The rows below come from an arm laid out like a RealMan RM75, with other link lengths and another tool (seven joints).
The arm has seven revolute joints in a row. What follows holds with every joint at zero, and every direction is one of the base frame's. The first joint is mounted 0.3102 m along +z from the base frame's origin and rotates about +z. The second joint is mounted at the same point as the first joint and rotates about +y. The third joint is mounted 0.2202 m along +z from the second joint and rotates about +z. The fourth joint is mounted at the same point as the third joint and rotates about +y. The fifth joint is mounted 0.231 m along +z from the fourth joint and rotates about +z. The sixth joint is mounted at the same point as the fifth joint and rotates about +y. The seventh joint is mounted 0.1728 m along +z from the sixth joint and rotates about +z. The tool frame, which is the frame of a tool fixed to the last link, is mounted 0.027 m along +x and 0.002 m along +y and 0.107 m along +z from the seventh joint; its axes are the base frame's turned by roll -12.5, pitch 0 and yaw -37.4 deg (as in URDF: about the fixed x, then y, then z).
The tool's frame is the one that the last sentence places.
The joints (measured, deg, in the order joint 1, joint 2, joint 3, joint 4, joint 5, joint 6, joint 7), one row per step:
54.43 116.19 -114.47 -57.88 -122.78 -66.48 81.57
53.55 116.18 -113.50 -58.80 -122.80 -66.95 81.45
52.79 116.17 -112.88 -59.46 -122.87 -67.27 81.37
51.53 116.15 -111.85 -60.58 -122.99 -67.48 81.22
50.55 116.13 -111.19 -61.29 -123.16 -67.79 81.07
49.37 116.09 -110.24 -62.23 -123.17 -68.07 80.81
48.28 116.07 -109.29 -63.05 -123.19 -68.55 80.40
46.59 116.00 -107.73 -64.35 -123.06 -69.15 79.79
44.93 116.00 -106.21 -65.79 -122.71 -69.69 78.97
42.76 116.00 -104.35 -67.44 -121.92 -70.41 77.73
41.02 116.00 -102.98 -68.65 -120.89 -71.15 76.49
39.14 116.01 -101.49 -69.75 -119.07 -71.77 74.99
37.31 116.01 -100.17 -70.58 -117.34 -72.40 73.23
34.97 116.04 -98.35 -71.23 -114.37 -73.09 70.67
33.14 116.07 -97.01 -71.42 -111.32 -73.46 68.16
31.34 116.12 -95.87 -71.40 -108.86 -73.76 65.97
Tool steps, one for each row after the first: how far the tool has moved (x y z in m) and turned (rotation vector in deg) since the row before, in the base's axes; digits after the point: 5 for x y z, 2 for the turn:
-0.00224 -0.00062 0.00175 0.07 0.89 -0.57
-0.00039 -0.00063 0.00133 0.07 0.55 -0.47
-0.00166 0.00040 0.00219 0.38 1.11 -0.64
0.00097 -0.00032 0.00186 0.17 0.51 -0.53
-0.00057 0.00025 0.00244 0.29 0.94 -0.63
0.00024 -0.00021 0.00261 0.12 0.74 -0.53
-0.00052 0.00065 0.00452 0.38 1.38 -0.88
-0.00256 0.00028 0.00417 0.30 1.63 -0.56
-0.00235 -0.00051 0.00526 0.22 2.14 -0.80
-0.00183 -0.00212 0.00384 -0.16 1.79 -0.57
-0.00390 -0.00276 0.00369 -0.26 2.52 -0.78
-0.00198 -0.00276 0.00362 -0.29 2.22 -0.52
-0.00408 -0.00341 0.00472 -0.37 3.50 -0.88
-0.00506 -0.00277 0.00355 -0.29 3.33 -0.51
-0.00158 -0.00197 0.00346 -0.05 2.70 -0.70

